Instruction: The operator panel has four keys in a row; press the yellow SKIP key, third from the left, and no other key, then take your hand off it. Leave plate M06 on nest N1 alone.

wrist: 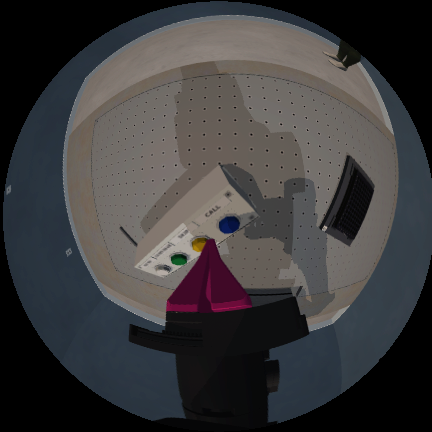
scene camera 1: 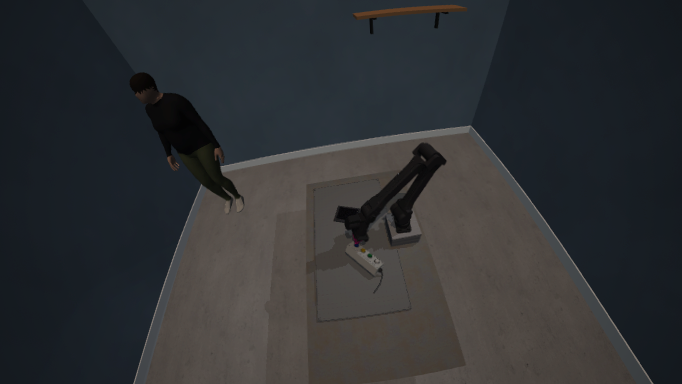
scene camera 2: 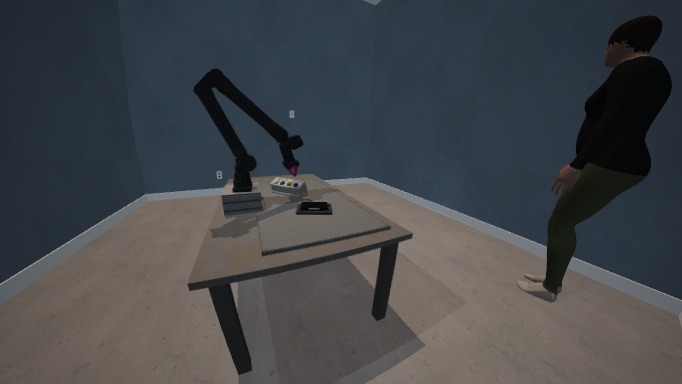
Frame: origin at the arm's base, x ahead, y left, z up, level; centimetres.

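Where they show: gripper, fingertip midpoint: [wrist: 211, 242] [scene camera 1: 356, 243] [scene camera 2: 295, 176]; arm's base, origin of the base link: [scene camera 1: 402, 223] [scene camera 2: 243, 188].
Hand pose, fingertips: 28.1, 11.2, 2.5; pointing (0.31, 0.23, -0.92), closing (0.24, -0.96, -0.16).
Each offset is from my fingertips to the top centre of the thing, as dx, dy, dz. "*": to the spot under its first point. Level surfaces: height alone.
The white operator panel @(-3.7, +5.6, -3.0) [scene camera 1: 361, 259] [scene camera 2: 286, 189] [wrist: 176, 223] has white, green @(-7.0, +5.9, -3.9) [scene camera 1: 370, 255] [scene camera 2: 282, 183] [wrist: 179, 259], yellow @(-3.5, +2.3, -3.9) [scene camera 1: 363, 250] [scene camera 2: 289, 184] [wrist: 198, 244] and blue @(+0.0, -1.2, -3.9) [scene camera 1: 356, 245] [scene camera 2: 296, 185] [wrist: 229, 224] keys. My gripper [scene camera 1: 356, 240] [scene camera 2: 294, 173] [wrist: 211, 242] is shut and empty, its magenta fingers together. In scene camera 2 the tip hangs above the panel's blue-key end, with a gap below it. In the wrist view the tip overlaps the yellow key's lower right edge. The dark plate and nest @(* +5.5, -25.7, -8.8) [scene camera 1: 346, 214] [scene camera 2: 314, 208] [wrist: 350, 200] are apart from the gripper; their labels are unreadable.
The panel and nest stand on a perforated grey board @(dz -11.3) [scene camera 1: 345, 295] [scene camera 2: 325, 232] [wrist: 150, 115] on the table @(dz -12.6) [scene camera 1: 380, 345] [scene camera 2: 220, 265]. A cable [scene camera 1: 380, 285] [wrist: 128, 236] leaves the panel's white-key end. A person [scene camera 1: 182, 125] [scene camera 2: 620, 115] stands beyond the table's edge.
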